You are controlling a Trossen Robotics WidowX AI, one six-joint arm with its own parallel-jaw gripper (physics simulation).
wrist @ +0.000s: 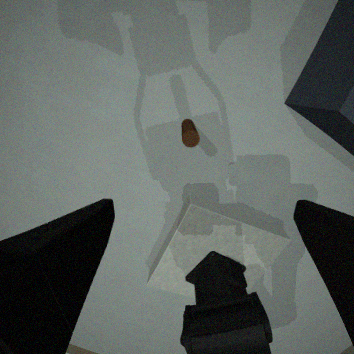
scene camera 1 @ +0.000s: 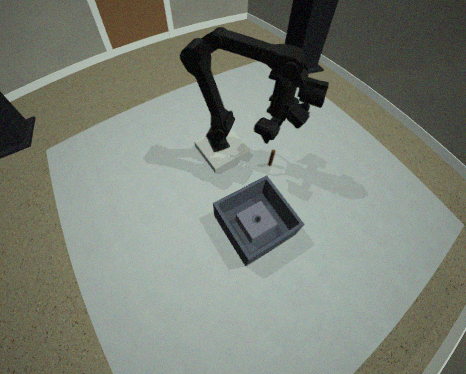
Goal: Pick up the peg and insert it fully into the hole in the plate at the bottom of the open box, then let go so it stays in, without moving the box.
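Frame: origin at the arm's base, x ahead, y left, z up, level; metres.
Seen in the pictures: gripper, fingertip midpoint: [wrist: 206,209]; arm's base, link origin: [wrist: 215,272] [scene camera 1: 219,143].
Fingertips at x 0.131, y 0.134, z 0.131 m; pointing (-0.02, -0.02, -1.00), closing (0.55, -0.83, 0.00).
Observation:
Pixels of each thing's top centre, then the offset from my fingertips to it.
- brown peg, top centre: [wrist: 190,138] [scene camera 1: 273,151] dx +0.011, dy +0.013, dz -0.080 m
- open dark grey box, top centre: [scene camera 1: 258,214] dx +0.205, dy -0.148, dz -0.062 m
- light plate, top centre: [scene camera 1: 257,218] dx +0.205, dy -0.148, dz -0.099 m
The brown peg [scene camera 1: 271,158] [wrist: 190,134] stands upright on the pale table, outside the box and near the robot's base. My gripper [scene camera 1: 282,131] [wrist: 206,209] is open and empty, above the table. In the wrist view the peg shows beyond the fingertips, between their two sides and slightly left of their middle. The open dark grey box [scene camera 1: 229,236] [wrist: 320,75] stands in front of the peg in the scene view; part of it shows at the upper right of the wrist view. Inside it lies the light plate [scene camera 1: 247,227] with its round hole [scene camera 1: 257,219] visible.
The robot's white base plate [scene camera 1: 216,168] [wrist: 167,277] lies left of the peg in the scene view and below it in the wrist view. The box's raised walls surround the plate. A dark pillar [scene camera 1: 310,40] stands behind the arm. Arm shadows cross the table around the peg.

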